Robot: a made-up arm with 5 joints.
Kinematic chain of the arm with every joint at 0, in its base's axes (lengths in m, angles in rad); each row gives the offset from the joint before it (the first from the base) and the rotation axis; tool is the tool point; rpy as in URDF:
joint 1: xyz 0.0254 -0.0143 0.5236 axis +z
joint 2: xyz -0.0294 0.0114 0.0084 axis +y
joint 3: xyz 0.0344 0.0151 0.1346 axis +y
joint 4: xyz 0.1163 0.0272 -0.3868 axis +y
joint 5: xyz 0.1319 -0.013 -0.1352 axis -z
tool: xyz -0.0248 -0.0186 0.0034 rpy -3.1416 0 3.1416
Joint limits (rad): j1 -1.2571..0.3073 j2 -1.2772..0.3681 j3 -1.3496..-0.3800 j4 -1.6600..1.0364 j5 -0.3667..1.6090
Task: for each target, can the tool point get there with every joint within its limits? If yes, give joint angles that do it. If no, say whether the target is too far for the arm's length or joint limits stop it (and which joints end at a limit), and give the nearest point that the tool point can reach.
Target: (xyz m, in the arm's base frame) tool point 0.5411 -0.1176 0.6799
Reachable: yes | joints -0.2838 0.0790 -1.1047 -0.6758 0.7900
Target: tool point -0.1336 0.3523 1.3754
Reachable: no: too far | nearest point -0.0474 0.1535 1.1320 | short by 0.326 m
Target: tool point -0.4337 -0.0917 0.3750
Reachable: no: joint limits stop it (at a limit: joint 1, joint 2, joint 3, joint 4) | nearest point 0.0767 -0.1224 0.0939 | short by 0.583 m
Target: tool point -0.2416 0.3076 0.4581
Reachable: no: joint limits stop it (at a limit: joint 2, joint 3, joint 4, joint 5) | nearest point -0.1251 0.1672 0.9482 | short by 0.523 m
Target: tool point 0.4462 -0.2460 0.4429
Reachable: yes | joints -0.5623 0.0653 -0.6264 -0.6123 0.2339
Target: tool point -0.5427 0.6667 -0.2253
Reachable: no: too far | nearest point 0.1186 0.0847 0.0937 | short by 0.937 m
